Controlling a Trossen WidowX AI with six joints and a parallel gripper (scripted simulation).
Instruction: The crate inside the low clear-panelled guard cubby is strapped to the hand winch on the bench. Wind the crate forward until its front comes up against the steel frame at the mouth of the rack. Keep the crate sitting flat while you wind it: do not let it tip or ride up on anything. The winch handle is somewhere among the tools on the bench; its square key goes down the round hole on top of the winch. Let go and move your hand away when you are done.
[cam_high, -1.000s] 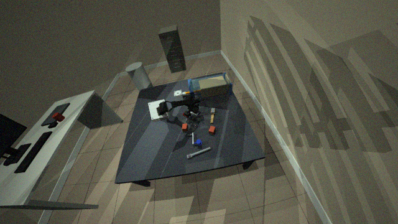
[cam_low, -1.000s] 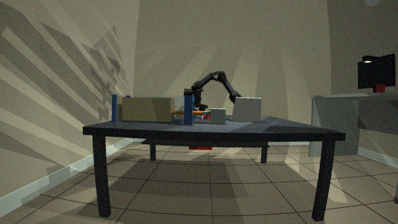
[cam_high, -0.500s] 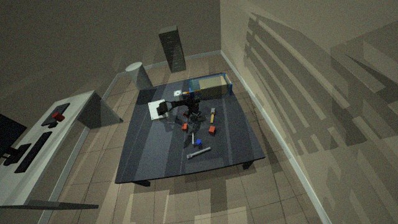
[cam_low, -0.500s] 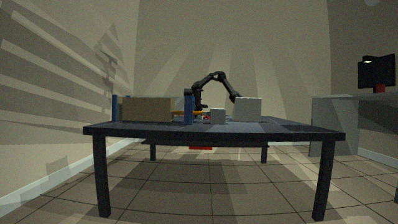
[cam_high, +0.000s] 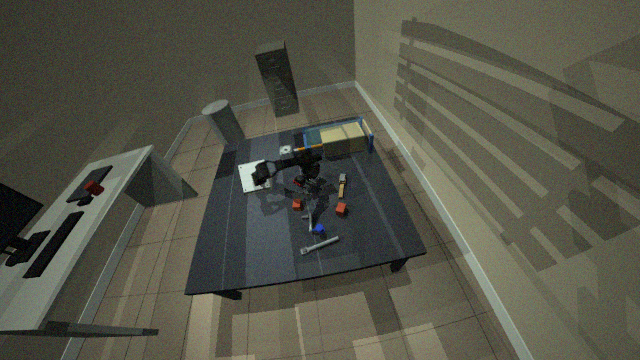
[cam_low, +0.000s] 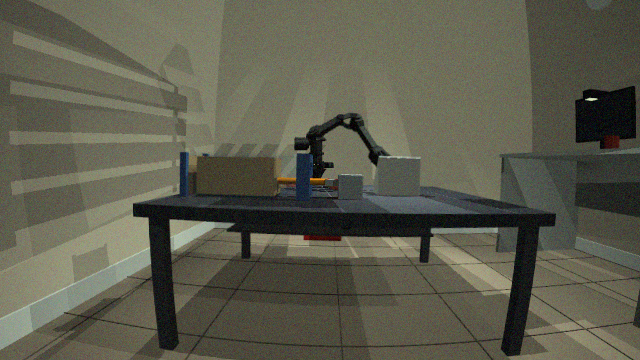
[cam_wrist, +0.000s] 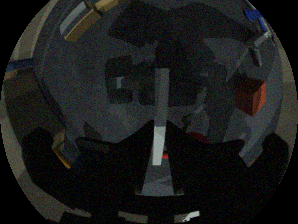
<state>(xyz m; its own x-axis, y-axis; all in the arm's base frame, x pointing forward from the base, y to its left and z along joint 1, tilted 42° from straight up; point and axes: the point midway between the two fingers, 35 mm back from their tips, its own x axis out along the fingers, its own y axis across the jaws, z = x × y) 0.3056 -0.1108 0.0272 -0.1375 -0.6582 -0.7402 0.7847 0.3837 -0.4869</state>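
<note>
The red knob lies 60 mm behind my gripper tip, 20 mm to the left of it and 10 mm above it. Also, from my gripper tip: crank arm (20 mm behind, 10 mm to the left); blue frame (300 mm to the left, 70 mm above, 60 mm ahead); wooden-handled tool (190 mm ahead, 100 mm to the right, 20 mm below).
</note>
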